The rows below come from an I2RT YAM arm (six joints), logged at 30 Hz.
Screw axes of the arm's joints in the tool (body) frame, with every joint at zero. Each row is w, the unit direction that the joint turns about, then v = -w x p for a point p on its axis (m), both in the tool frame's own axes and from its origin. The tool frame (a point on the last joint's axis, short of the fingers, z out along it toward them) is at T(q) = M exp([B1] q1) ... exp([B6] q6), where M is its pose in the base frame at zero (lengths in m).
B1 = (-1, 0, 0, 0, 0.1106, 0)
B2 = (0, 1, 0, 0.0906, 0, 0.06)
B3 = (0, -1, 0, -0.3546, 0, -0.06)
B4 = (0, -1, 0, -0.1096, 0, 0)
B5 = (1, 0, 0, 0, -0.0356, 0)
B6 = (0, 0, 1, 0, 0, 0)
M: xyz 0.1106 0 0.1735 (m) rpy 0 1.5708 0 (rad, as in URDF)
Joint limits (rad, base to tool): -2.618..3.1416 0..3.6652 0..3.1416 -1.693..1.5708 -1.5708..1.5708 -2.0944..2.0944
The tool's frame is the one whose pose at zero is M.
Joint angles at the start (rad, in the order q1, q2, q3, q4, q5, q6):
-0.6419 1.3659 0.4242 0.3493 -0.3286 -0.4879
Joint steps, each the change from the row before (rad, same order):
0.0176 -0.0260 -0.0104 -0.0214 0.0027 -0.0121
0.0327 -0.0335 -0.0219 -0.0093 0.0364 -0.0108
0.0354 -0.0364 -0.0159 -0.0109 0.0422 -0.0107
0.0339 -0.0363 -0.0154 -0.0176 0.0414 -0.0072
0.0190 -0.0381 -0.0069 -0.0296 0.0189 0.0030
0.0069 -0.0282 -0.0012 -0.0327 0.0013 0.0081
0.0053 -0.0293 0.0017 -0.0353 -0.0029 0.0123
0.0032 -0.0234 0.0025 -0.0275 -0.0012 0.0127
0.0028 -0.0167 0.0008 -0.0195 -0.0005 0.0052
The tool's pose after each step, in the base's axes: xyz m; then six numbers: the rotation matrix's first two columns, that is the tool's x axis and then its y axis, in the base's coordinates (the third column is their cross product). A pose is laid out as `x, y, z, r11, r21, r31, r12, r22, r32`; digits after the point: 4 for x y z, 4 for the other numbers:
0.2045, -0.1333, 0.1501, -0.5636, -0.1538, -0.8116, 0.0785, 0.9681, -0.2379
0.2028, -0.1240, 0.1502, -0.5718, -0.1803, -0.8003, 0.0674, 0.9619, -0.2648
0.2020, -0.1153, 0.1522, -0.5762, -0.2106, -0.7897, 0.0596, 0.9528, -0.2975
0.2003, -0.1069, 0.1535, -0.5837, -0.2337, -0.7776, 0.0533, 0.9446, -0.3239
0.1979, -0.1014, 0.1565, -0.5857, -0.2404, -0.7741, 0.0508, 0.9422, -0.3311
0.1955, -0.0984, 0.1588, -0.5880, -0.2346, -0.7741, 0.0483, 0.9451, -0.3231
0.1933, -0.0958, 0.1619, -0.5880, -0.2248, -0.7770, 0.0473, 0.9494, -0.3104
0.1915, -0.0940, 0.1648, -0.5873, -0.2141, -0.7805, 0.0504, 0.9528, -0.2993
0.1901, -0.0926, 0.1665, -0.5876, -0.2101, -0.7814, 0.0499, 0.9544, -0.2942

